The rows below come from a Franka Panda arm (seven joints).
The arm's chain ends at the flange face. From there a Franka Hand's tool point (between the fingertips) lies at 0.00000 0.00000 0.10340 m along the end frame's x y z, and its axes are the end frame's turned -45 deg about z.
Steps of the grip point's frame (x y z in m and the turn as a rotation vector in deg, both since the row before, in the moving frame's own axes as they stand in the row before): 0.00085, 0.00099, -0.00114, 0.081, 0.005, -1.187; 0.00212, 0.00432, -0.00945, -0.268, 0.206, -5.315; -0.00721, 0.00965, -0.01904, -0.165, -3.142, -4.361; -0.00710, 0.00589, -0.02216, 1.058, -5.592, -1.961; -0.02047, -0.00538, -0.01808, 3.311, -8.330, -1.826; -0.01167, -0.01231, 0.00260, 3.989, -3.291, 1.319; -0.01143, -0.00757, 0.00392, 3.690, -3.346, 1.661; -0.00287, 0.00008, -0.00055, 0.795, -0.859, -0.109
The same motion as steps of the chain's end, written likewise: 0.00140, 0.00021, -0.00114, 0.061, -0.054, -1.187; 0.00395, 0.00150, -0.00945, -0.044, 0.335, -5.315; 0.00536, 0.00756, -0.01888, -2.338, -2.105, -4.361; 0.00752, 0.00327, -0.02165, -3.206, -4.702, -1.961; -0.00359, 0.00406, -0.01682, -3.549, -8.231, -1.826; -0.00769, 0.00054, 0.00302, 0.494, -5.148, 1.319; -0.00448, 0.00330, 0.00431, 0.243, -4.975, 1.661; 0.00014, 0.00200, -0.00053, -0.045, -1.170, -0.109
